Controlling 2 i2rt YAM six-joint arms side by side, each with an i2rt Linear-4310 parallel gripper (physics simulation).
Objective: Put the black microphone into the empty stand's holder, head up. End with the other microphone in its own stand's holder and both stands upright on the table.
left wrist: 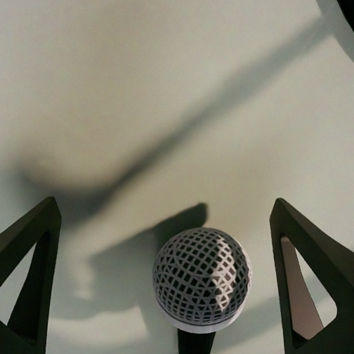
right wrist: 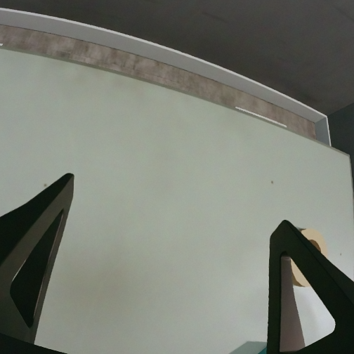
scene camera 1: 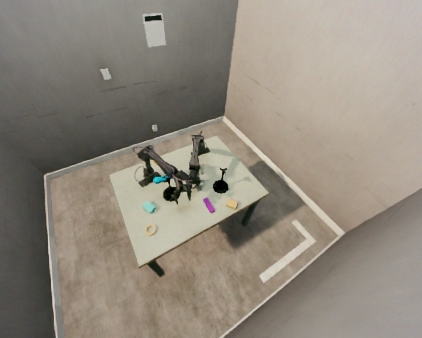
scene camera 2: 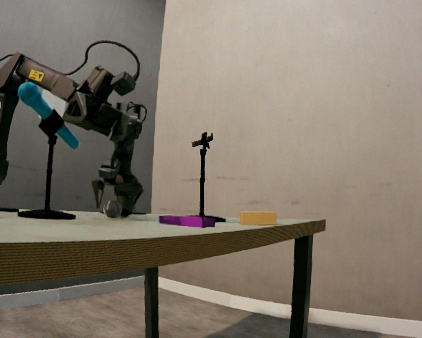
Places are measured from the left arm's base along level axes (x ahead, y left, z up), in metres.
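Where they show: left gripper, fingertip midpoint: (scene camera 1: pixel 192 185) (scene camera 2: pixel 114 210); right gripper, fingertip midpoint: (scene camera 1: pixel 183 202) (scene camera 2: pixel 105 128); left arm's base, origin of the base link: (scene camera 1: pixel 200 152); right arm's base, origin of the base link: (scene camera 1: pixel 149 179).
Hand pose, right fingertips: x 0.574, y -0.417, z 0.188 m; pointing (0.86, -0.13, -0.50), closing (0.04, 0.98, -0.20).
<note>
Each offset is from my right fingertips to the top centre of the thing. "pt": to the spot under its first point.
The black microphone {dx -0.323, dy +0.241, dz -0.136 m} (scene camera 2: pixel 112 208) (left wrist: pixel 202 277) lies on the table; its grey mesh head shows, and most of its black handle is out of the left wrist view. My left gripper (left wrist: pixel 163 208) is open above it, the head low between the fingers in the picture. My right gripper (scene camera 1: pixel 183 199) (right wrist: pixel 181 208) is open and empty over the table, near the occupied stand. The empty stand (scene camera 1: pixel 222 177) (scene camera 2: pixel 202 180) is upright, its holder bare. The blue microphone (scene camera 1: pixel 160 179) (scene camera 2: pixel 35 97) sits tilted, head up, in the holder of the other stand (scene camera 2: pixel 49 175), which is upright.
A purple block {dx +0.020, dy +0.208, dz -0.168 m} (scene camera 1: pixel 209 205) (scene camera 2: pixel 186 221) and a yellow block {dx +0.099, dy +0.385, dz -0.156 m} (scene camera 1: pixel 232 204) (scene camera 2: pixel 257 218) lie near the front edge. A teal block {dx -0.173, dy -0.245, dz -0.148 m} (scene camera 1: pixel 149 207) and a tan ring {pt dx +0.025, dy -0.254, dz -0.172 m} (scene camera 1: pixel 155 229) (right wrist: pixel 312 233) lie at the left in scene camera 1. The two arms overlap there.
</note>
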